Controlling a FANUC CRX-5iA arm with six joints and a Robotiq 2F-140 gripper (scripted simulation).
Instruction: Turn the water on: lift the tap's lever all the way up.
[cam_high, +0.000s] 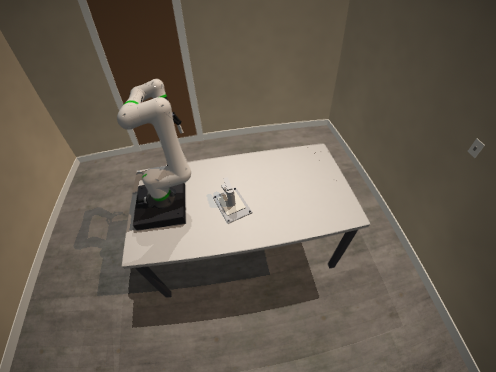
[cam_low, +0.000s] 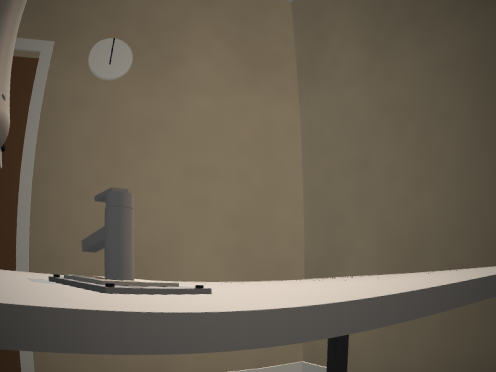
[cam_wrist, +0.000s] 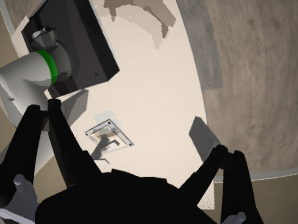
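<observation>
Now: the tap lever 37 cm to the right of my hand, 34 cm ahead of it and 14 cm below it. Also, from my hand: square metal base plate (42 cm to the right, 35 cm ahead, 29 cm below); then tap (39 cm to the right, 35 cm ahead, 20 cm below).
</observation>
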